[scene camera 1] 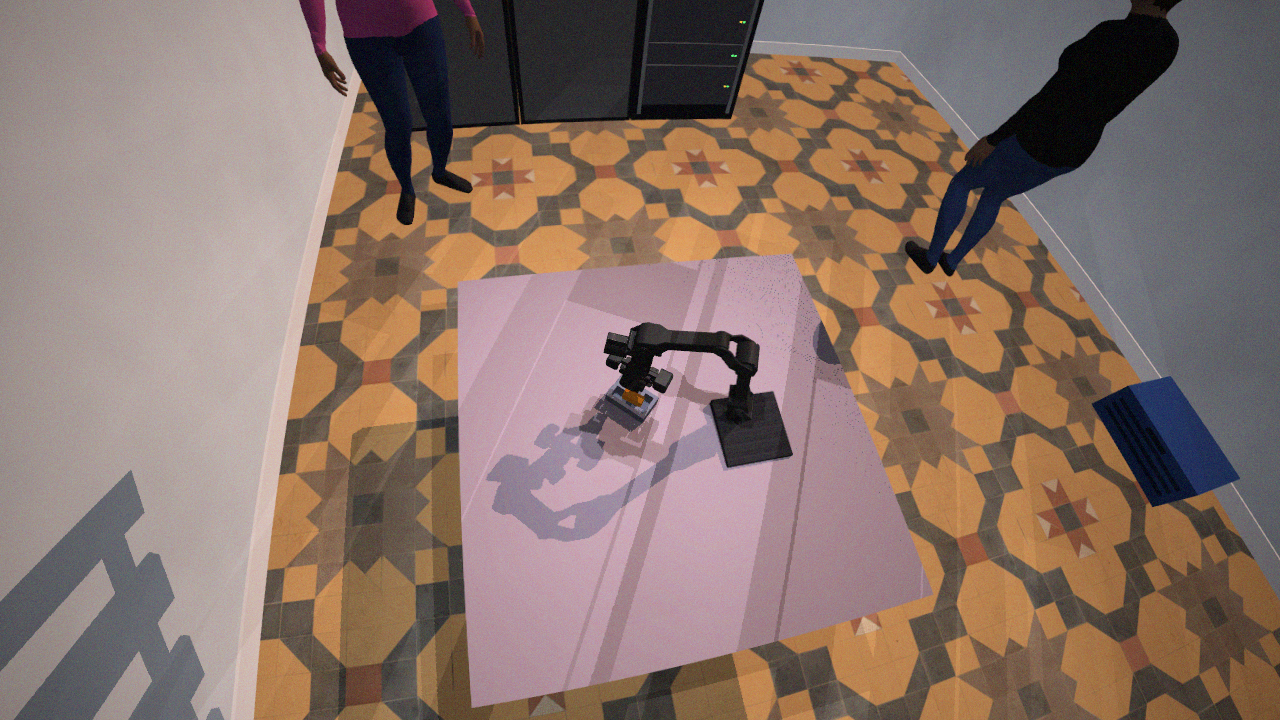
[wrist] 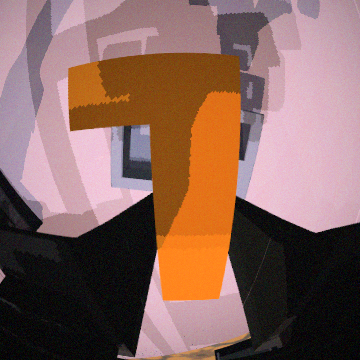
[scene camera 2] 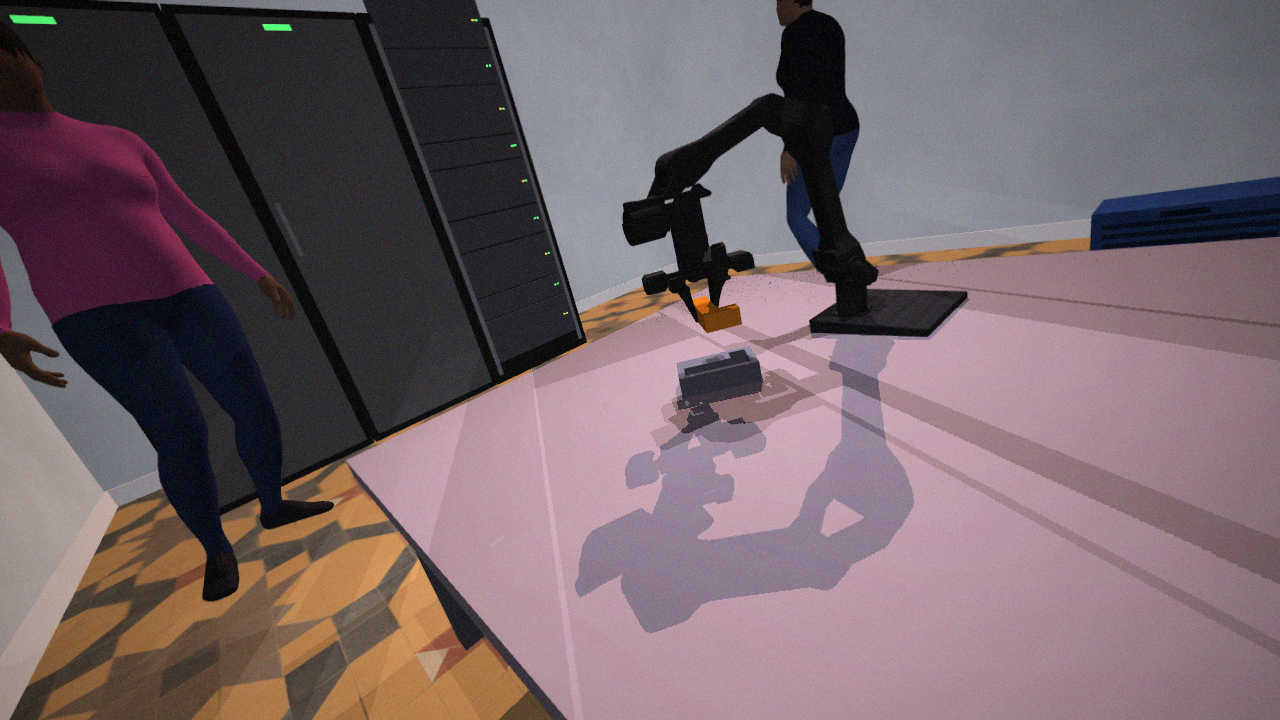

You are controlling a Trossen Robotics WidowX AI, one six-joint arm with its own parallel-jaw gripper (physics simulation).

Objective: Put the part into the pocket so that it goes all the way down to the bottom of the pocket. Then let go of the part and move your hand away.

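Seen in the pictures: gripper, between the fingertips: (wrist: 189, 198); arm's base, origin of its link: (scene camera 1: 736, 413) (wrist: 1, 222) (scene camera 2: 851, 310).
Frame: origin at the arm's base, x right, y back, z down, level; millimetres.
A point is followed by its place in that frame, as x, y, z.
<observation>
An orange L-shaped part (scene camera 1: 632, 396) @[115, -318, -116] (scene camera 2: 723, 317) @[108, -321, -105] (wrist: 200, 80) @[127, -327, -116] is held by my gripper (scene camera 1: 634, 385) @[163, -285, -91] (scene camera 2: 705, 308) @[163, -285, -91] (wrist: 189, 198) @[163, -285, -91], which is shut on its long arm. The short arm points left in the wrist view. The grey block with the pocket (scene camera 1: 622, 413) @[128, -328, 14] (scene camera 2: 721, 383) @[133, -329, 12] (wrist: 132, 184) @[143, -233, -12] stands on the table. In scene camera 2 the part hangs above the block with a visible gap. In the wrist view the part covers the middle of the block and most of the pocket; a dark pocket opening shows on each side of the long arm.
The pink table (scene camera 1: 537, 626) @[-358, -750, 24] (scene camera 2: 895, 662) @[-205, -726, 24] carries the arm's black base plate (scene camera 1: 756, 438) @[-96, 26, 6] (scene camera 2: 921, 308) @[-120, 12, 8], to the right of the block. The arm's shadow falls across the table beside the block. Two people, dark cabinets (scene camera 1: 577, 62) and a blue box (scene camera 1: 1172, 438) are beyond the table.
</observation>
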